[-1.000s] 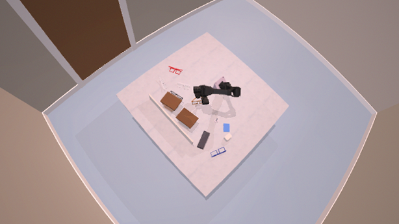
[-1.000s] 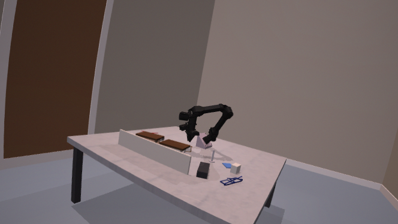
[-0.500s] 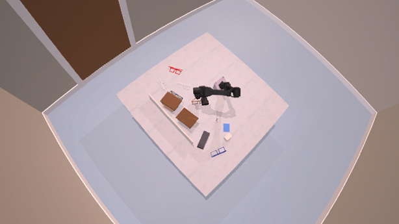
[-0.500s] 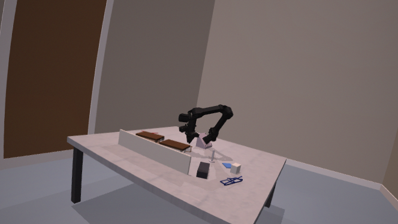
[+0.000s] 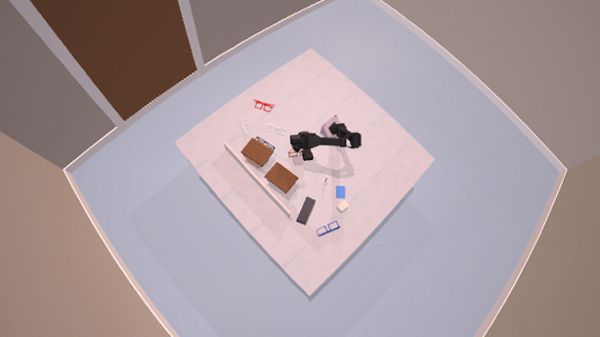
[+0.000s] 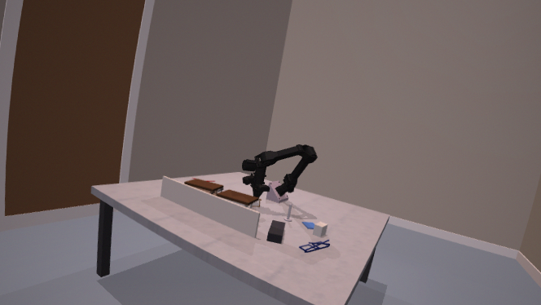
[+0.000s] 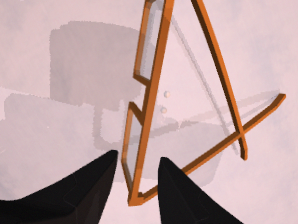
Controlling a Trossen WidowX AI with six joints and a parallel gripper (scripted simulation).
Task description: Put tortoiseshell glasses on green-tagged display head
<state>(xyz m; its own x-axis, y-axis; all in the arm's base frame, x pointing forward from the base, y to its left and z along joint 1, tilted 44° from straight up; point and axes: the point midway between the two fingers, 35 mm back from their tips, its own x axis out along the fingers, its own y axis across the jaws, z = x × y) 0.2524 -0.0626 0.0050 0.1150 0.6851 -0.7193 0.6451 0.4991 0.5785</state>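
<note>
My gripper tip is now 220 mm to the right of the round base, 60 mm short of it and 20 mm above it. Also, from my gripper tip: dark box (280 mm ahead, 250 mm to the left, 20 mm below); then long white board (340 mm ahead, 100 mm to the right, 10 mm above); then blue card (340 mm to the left, 40 mm below, 40 mm ahead).
</note>
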